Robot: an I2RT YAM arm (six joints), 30 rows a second.
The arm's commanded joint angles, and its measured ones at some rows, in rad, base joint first. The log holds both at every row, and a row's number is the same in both.
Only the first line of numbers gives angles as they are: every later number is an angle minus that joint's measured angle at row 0.
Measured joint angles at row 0:
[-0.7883 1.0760 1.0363 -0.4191 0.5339 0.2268]
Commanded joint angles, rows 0 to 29:
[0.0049 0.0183 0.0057 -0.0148 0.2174 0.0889]
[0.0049 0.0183 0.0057 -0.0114 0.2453 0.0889]
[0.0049 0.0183 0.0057 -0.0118 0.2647 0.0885]
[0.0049 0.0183 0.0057 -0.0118 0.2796 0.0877]
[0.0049 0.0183 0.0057 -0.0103 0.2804 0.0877]
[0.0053 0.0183 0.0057 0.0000 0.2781 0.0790]
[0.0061 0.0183 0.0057 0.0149 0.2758 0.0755]
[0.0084 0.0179 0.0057 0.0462 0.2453 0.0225]
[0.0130 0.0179 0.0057 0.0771 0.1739 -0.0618]
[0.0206 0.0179 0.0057 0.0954 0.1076 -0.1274]
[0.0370 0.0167 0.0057 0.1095 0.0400 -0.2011]
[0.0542 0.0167 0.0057 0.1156 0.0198 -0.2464]
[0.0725 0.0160 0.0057 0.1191 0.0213 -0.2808]
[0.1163 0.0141 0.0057 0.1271 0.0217 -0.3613]
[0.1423 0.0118 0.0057 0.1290 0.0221 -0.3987]
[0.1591 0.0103 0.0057 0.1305 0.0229 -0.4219]
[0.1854 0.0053 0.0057 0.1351 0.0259 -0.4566]
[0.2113 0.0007 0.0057 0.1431 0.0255 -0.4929]
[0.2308 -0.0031 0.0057 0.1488 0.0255 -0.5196]
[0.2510 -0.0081 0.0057 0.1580 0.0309 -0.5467]
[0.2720 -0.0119 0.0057 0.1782 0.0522 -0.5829]
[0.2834 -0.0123 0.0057 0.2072 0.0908 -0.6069]
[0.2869 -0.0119 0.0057 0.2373 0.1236 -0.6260]
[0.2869 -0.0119 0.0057 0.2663 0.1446 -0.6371]
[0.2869 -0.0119 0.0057 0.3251 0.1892 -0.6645]
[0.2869 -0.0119 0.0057 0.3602 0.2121 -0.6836]
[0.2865 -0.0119 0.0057 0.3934 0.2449 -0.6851]
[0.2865 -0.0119 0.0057 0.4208 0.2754 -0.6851]
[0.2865 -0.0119 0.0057 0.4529 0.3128 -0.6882]
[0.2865 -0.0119 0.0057 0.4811 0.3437 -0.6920]
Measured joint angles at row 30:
[0.2838 0.0034 -0.0031 0.4258 0.2147 -0.6565]
